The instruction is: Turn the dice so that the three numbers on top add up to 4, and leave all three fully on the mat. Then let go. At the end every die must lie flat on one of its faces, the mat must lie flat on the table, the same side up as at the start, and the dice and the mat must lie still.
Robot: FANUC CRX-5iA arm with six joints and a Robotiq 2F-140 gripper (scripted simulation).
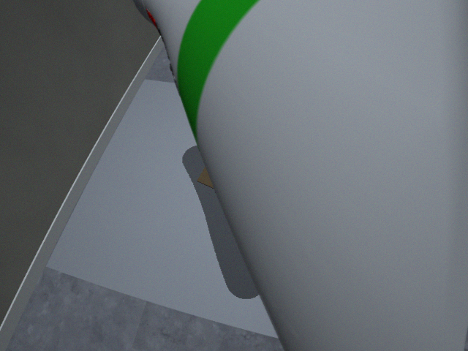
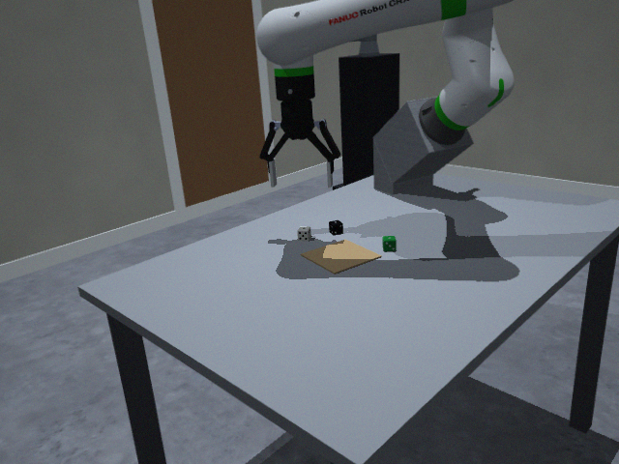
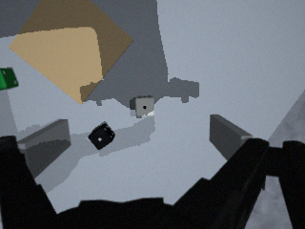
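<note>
Right now my hand is 14 cm above the white die. Round my hand: tan mat: 2 cm ahead, 15 cm to the left, 15 cm below; black die: 8 cm behind, 3 cm to the left, 14 cm below; green die: 9 cm behind, 21 cm to the left, 14 cm below.
</note>
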